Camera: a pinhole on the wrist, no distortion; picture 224 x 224 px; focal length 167.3 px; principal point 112.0 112.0 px. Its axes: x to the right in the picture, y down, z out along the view. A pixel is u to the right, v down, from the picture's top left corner.
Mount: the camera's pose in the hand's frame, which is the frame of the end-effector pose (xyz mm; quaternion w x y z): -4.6 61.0 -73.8 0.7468 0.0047 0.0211 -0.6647
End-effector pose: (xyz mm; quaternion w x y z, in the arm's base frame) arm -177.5 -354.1 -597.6 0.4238 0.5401 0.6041 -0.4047
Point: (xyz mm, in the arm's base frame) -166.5 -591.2 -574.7
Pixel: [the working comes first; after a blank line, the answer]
In the camera's frame: 49.8 -105.0 291.9

140.5 51.8
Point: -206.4 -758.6 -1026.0
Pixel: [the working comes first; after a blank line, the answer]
In the camera's frame: 122.6 260.2 599.4

146.2 184.6
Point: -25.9 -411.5 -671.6
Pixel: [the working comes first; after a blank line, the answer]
In the camera's frame: -87.0 54.7 160.7

21.4 169.0
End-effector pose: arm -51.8 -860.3 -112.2 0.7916 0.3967 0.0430 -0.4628
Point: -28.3 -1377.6 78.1
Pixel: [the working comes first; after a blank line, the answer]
In the camera's frame: 77.2 275.6 551.2

135.4 195.6
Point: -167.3 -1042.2 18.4
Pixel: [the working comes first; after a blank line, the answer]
In the camera's frame: 107.6 -11.4 323.0

167.7 106.1
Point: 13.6 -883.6 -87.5
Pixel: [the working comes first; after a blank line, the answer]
In the camera's frame: 4.5 44.8 87.8

120.5 197.4
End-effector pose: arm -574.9 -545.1 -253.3 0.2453 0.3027 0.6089 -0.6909
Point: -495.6 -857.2 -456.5
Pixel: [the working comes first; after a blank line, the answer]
In the camera's frame: -181.3 98.5 353.6

26.2 158.6
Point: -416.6 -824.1 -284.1
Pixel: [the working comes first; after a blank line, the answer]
In the camera's frame: -133.1 -85.2 322.2

42.9 67.8
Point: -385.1 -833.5 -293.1
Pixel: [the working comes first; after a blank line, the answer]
In the camera's frame: -164.7 -97.5 325.7

27.4 61.9
